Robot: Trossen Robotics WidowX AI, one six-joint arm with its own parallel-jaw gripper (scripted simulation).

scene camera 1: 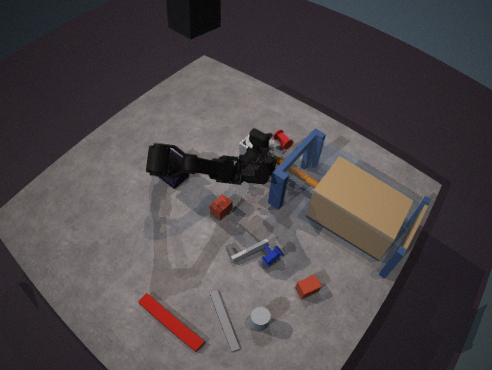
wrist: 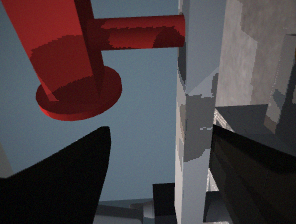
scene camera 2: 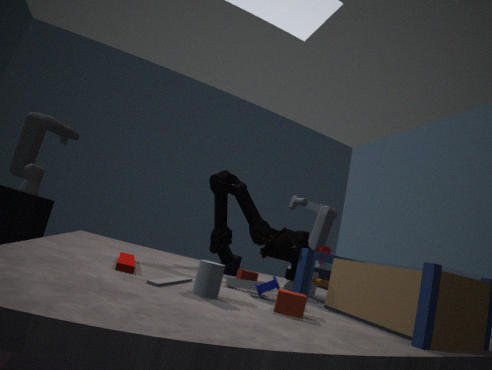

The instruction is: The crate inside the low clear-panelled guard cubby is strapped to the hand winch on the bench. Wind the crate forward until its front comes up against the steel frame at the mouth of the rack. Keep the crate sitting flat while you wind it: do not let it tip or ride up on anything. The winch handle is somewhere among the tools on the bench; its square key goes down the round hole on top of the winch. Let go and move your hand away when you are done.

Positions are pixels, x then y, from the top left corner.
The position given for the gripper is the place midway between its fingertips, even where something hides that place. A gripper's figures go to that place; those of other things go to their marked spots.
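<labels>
The gripper [scene camera 1: 270, 139] is 131 cm from the lens, while a red bar [scene camera 1: 151, 305] lies 114 cm from the lens. The red bar is nearer to the lens than the gripper.
</labels>
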